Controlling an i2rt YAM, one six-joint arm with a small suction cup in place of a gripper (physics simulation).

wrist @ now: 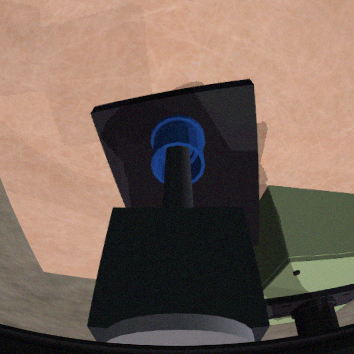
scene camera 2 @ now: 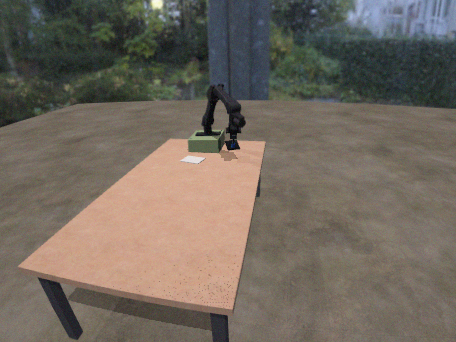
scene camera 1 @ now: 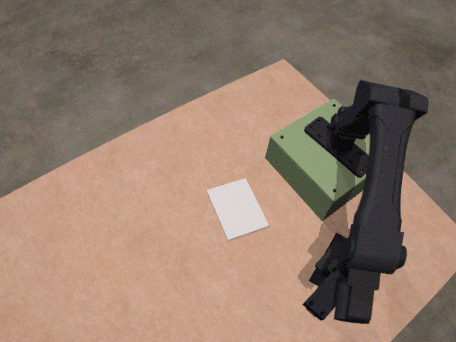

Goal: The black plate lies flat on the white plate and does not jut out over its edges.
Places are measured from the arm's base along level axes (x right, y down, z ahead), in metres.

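Where they show: hand at its tool point: (wrist: pixel 177 130) (scene camera 2: pixel 233 148); arm's base at its link origin: (wrist: pixel 310 299) (scene camera 2: pixel 208 134) (scene camera 1: pixel 338 147).
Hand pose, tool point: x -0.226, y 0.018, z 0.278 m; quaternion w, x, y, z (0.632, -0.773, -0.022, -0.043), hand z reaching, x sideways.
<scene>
Things, the pixels of their top centre, and the offset from my tool point. Level surfaces: height alone.
- black plate at its top centre: (wrist: pixel 190 208) (scene camera 1: pixel 342 263) (scene camera 2: pixel 232 142) dz -0.034, dx +0.010, dy -0.030 m
- white plate at its top centre: (scene camera 1: pixel 237 207) (scene camera 2: pixel 192 159) dz +0.003, dx +0.295, dy +0.086 m
- table at its surface level: dy +0.092 m
The black plate (scene camera 2: pixel 229 146) (wrist: pixel 227 175) hangs on the blue suction cup of my gripper (scene camera 2: pixel 233 143) (wrist: pixel 178 137). The cup sits on the plate's top face. The plate is raised a little above the table, and a shadow falls on the table below it in scene camera 2. In scene camera 1 the arm hides the cup, and I cannot make out the plate. The white plate (scene camera 1: pixel 238 209) (scene camera 2: pixel 193 160) lies flat on the table, apart from the black plate and to its left in scene camera 2. The white plate does not show in the wrist view.
A green box (scene camera 1: pixel 312 160) (scene camera 2: pixel 204 145) (wrist: pixel 310 225) carries the arm's base at the far end of the table (scene camera 1: pixel 125 225) (scene camera 2: pixel 150 215) (wrist: pixel 300 45). It stands close to the white plate and beside the raised black plate. The table's edges drop to the floor.
</scene>
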